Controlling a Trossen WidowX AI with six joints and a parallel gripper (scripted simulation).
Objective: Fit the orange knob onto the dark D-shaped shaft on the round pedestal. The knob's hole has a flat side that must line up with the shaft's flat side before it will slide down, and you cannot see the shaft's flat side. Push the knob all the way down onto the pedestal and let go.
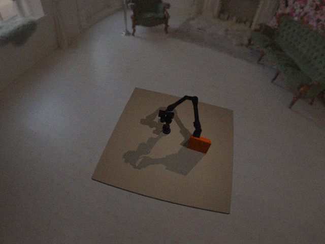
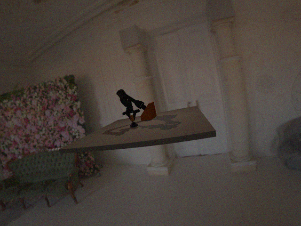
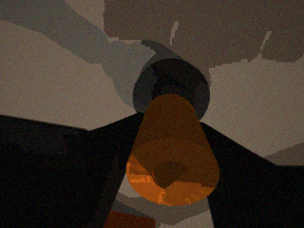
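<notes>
Right now my gripper tip is 2 cm below the orange knob. From my gripper tip the other things lie so: dark round pedestal: 4 cm below.
</notes>
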